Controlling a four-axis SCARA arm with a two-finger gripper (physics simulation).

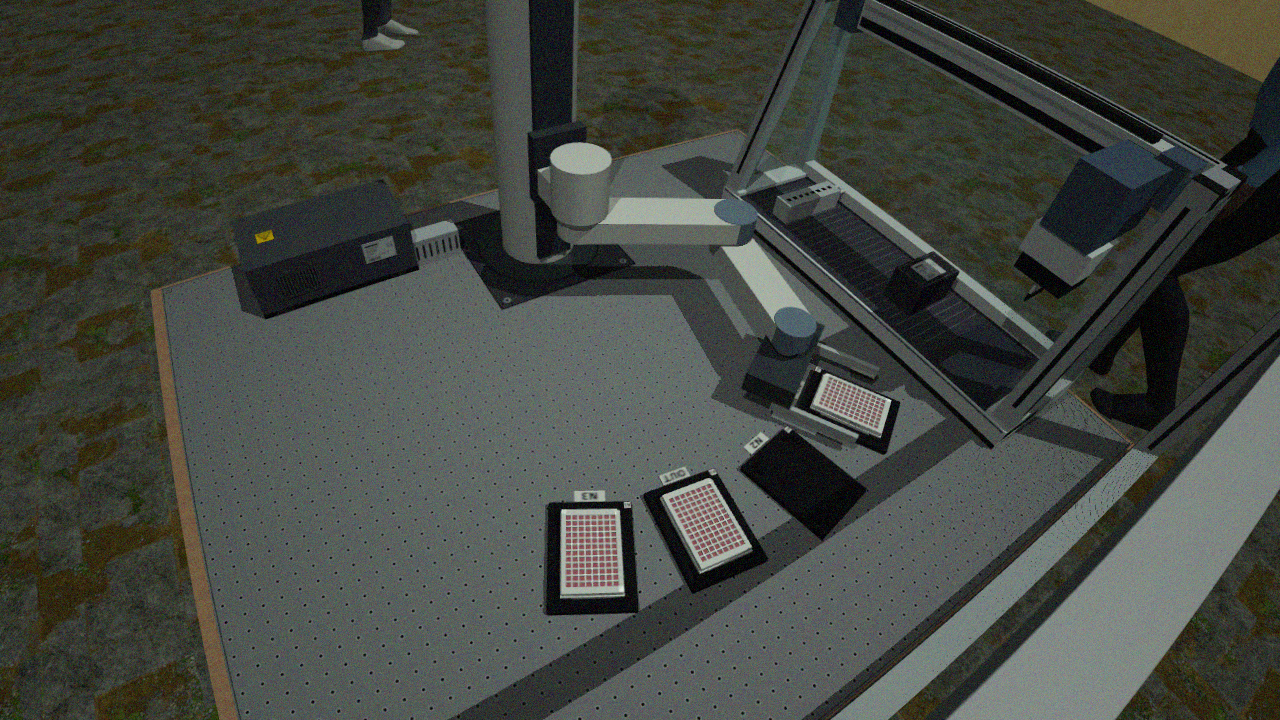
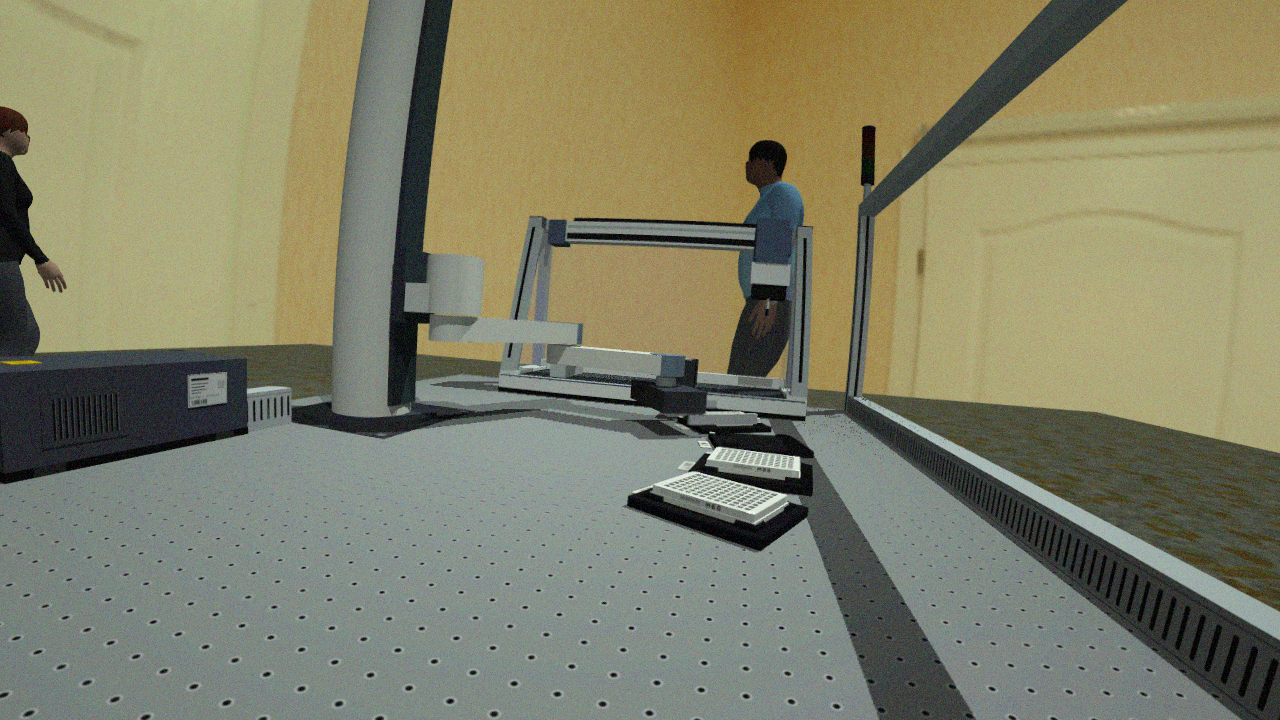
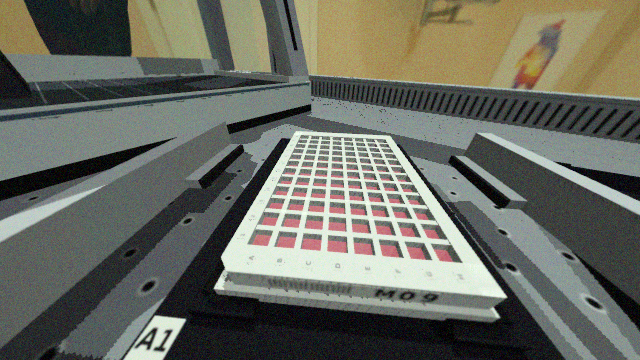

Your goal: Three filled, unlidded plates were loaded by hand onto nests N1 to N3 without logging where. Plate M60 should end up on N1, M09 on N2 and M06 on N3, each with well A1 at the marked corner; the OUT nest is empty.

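Where they show: gripper, fingertip midpoint: [image 1: 867, 404] [image 2: 734, 411] [image 3: 344, 141]; arm's base, origin of the base link: [image 1: 538, 248] [image 2: 371, 419].
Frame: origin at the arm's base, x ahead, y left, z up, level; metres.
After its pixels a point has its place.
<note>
Plate M09 [image 1: 853, 404] {x 0.657, y 0.274, z 0.036 m} [image 2: 723, 419] [image 3: 345, 200] {x 0.630, y 0.261, z 0.039 m} sits on the N1 nest [image 1: 879, 442] {x 0.735, y 0.265, z 0.025 m} [image 3: 225, 340] {x 0.572, y 0.266, z 0.025 m}; its letter A is at the near left, beside the nest's A1 tag [image 3: 156, 338] {x 0.561, y 0.282, z 0.025 m}. My gripper [image 1: 865, 407] {x 0.674, y 0.286, z 0.047 m} [image 3: 344, 141] {x 0.674, y 0.286, z 0.047 m} is open and empty, a finger along each long side of M09, with gaps. The N2 nest [image 1: 801, 483] {x 0.724, y 0.093, z 0.024 m} [image 2: 769, 442] {x 0.738, y 0.104, z 0.025 m} is empty. One filled plate [image 1: 707, 523] {x 0.708, y -0.082, z 0.038 m} [image 2: 754, 462] {x 0.702, y -0.104, z 0.039 m} sits on the OUT nest [image 1: 680, 546] {x 0.714, y -0.131, z 0.025 m}. Another filled plate [image 1: 591, 550] {x 0.661, y -0.246, z 0.039 m} [image 2: 716, 497] {x 0.657, y -0.270, z 0.039 m} sits on the N3 nest [image 1: 553, 555] {x 0.637, y -0.291, z 0.025 m} [image 2: 760, 537] {x 0.702, y -0.331, z 0.025 m}. I cannot read these two labels surely.
The gantry frame [image 1: 895, 376] [image 2: 662, 231] stands close beyond N1, with a dark block [image 1: 921, 282] {x 0.551, y 0.527, z 0.133 m} on its deck. A dark controller box [image 1: 326, 246] {x -0.036, y -0.404, z 0.128 m} [image 2: 125, 411] {x -0.034, y -0.427, z 0.072 m} stands at the left of the table. A slotted rail [image 2: 1074, 537] {x 1.004, y -0.332, z 0.047 m} [image 3: 450, 100] {x 1.004, y 0.237, z 0.036 m} runs along the table edge. Two people stand beyond.
</note>
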